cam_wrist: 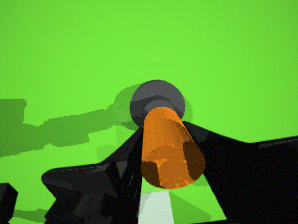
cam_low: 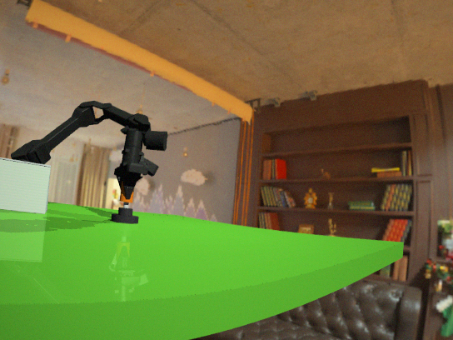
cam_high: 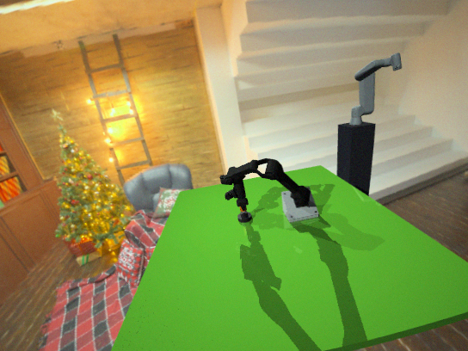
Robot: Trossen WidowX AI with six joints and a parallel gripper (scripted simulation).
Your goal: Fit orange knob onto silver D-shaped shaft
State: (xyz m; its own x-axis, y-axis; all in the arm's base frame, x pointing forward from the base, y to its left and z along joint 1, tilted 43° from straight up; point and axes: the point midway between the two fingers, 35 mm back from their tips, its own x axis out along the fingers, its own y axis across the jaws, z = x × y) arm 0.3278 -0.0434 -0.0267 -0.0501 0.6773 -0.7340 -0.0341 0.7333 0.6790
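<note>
Right now my gripper tip is 4 cm above the dark round pedestal. Round my gripper tip: orange knob: 3 cm above.
</note>
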